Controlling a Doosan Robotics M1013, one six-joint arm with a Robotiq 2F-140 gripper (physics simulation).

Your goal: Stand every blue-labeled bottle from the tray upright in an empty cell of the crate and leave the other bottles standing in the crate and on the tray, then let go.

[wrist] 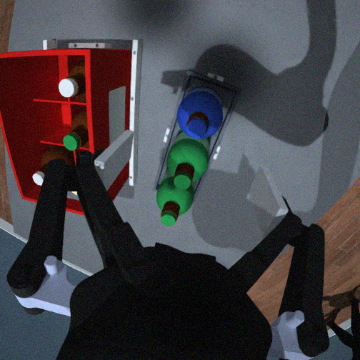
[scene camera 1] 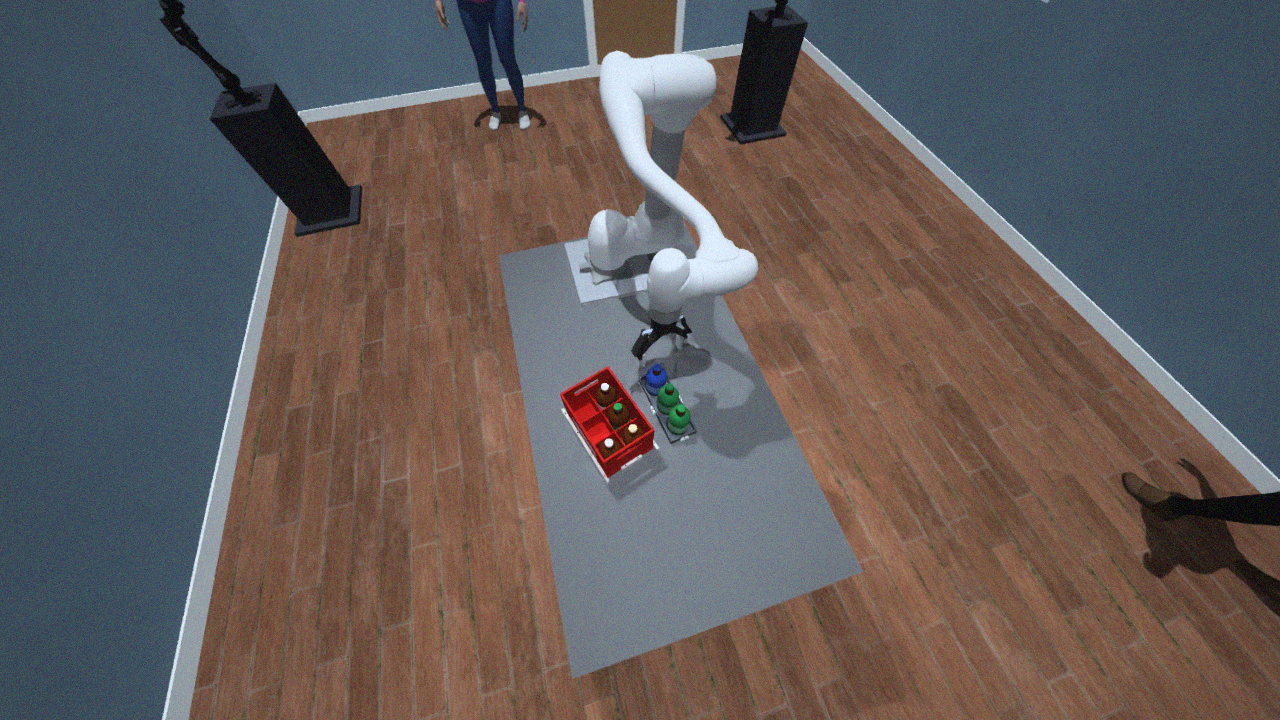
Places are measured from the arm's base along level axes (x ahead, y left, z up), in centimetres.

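Pixels of known places: gripper, fingertip midpoint: (scene camera 1: 660, 355); arm's base at its link origin: (scene camera 1: 608, 265).
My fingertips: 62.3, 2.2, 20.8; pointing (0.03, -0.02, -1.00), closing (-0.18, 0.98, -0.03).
For each thing: its top centre in the pictures, then the offset to it from my fingertips, as dx, dy, dz. "*": a spot on its surface instead. Level surfaces: height alone.
- blue-labeled bottle at its top centre: (scene camera 1: 657, 366) -0.4, -0.7, -8.0
- narrow tray at a spot on its surface: (scene camera 1: 682, 436) * +21.3, +1.8, -21.5
- red crate at a spot on its surface: (scene camera 1: 637, 449) * +23.2, -15.0, -14.8
- grey mat at its surface level: dz -24.0
A blue-labeled bottle (scene camera 1: 656, 379) (wrist: 200, 111) stands at the robot-side end of the narrow tray (scene camera 1: 682, 436) (wrist: 215, 82). Two green-labeled bottles, a middle one (scene camera 1: 667, 398) (wrist: 186, 157) and an end one (scene camera 1: 678, 419) (wrist: 175, 196), stand in line with it. The red crate (scene camera 1: 637, 449) (wrist: 102, 75) stands beside the tray. Its column nearest the tray holds three brown bottles; the other column holds one at the far end from the robot, with two empty cells. My gripper (scene camera 1: 665, 351) (wrist: 194, 160) is open and empty, above the robot-side end of the tray.
The crate and tray stand on a grey mat (scene camera 1: 698, 546). The crate's walls and bottle caps rise close beside the left finger in the wrist view. The robot's base plate (scene camera 1: 590, 288) lies behind. Two black pedestals (scene camera 1: 286, 161) (scene camera 1: 765, 76) and standing people are farther off.
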